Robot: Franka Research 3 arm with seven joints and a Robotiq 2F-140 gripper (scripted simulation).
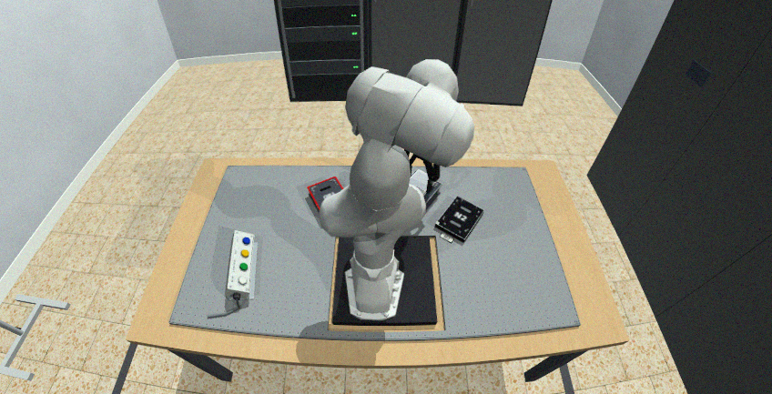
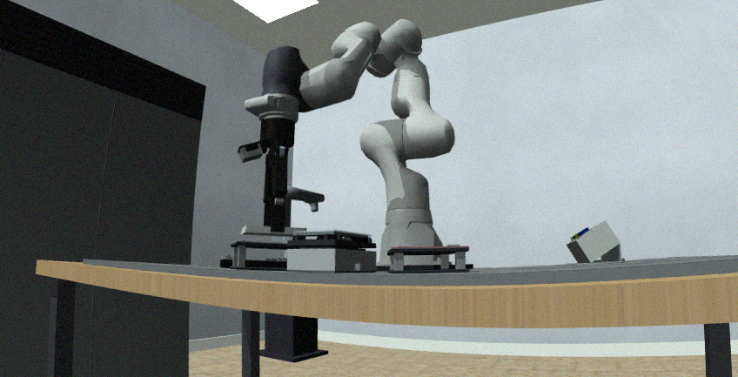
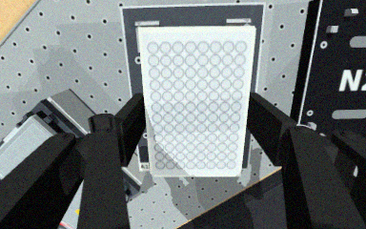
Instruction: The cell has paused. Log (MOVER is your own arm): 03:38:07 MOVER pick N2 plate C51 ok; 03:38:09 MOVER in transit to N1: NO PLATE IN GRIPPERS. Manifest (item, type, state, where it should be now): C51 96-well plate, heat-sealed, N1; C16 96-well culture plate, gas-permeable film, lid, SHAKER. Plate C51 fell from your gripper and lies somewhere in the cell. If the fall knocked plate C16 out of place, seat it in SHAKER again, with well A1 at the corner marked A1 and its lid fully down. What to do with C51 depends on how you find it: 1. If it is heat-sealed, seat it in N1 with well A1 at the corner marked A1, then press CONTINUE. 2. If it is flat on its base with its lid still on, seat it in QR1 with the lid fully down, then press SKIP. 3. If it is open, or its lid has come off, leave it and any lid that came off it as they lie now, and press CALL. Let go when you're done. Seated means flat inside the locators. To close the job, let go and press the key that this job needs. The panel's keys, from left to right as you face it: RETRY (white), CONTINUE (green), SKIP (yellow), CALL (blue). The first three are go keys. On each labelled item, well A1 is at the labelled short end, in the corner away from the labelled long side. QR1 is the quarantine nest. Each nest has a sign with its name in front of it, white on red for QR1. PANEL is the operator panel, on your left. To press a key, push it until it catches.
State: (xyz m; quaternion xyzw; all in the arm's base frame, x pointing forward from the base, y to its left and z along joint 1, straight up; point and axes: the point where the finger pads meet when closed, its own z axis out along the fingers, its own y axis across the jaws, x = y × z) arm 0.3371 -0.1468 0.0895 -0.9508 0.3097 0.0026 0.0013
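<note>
My gripper is now 2 cm above the 96-well plate. From my hand the other things lie so: QR1 nest 3 cm behind, 32 cm to the left, 7 cm below; A1 mark 3 cm behind, 9 cm to the left, 5 cm below; blue key 27 cm behind, 58 cm to the left, 4 cm below.
</note>
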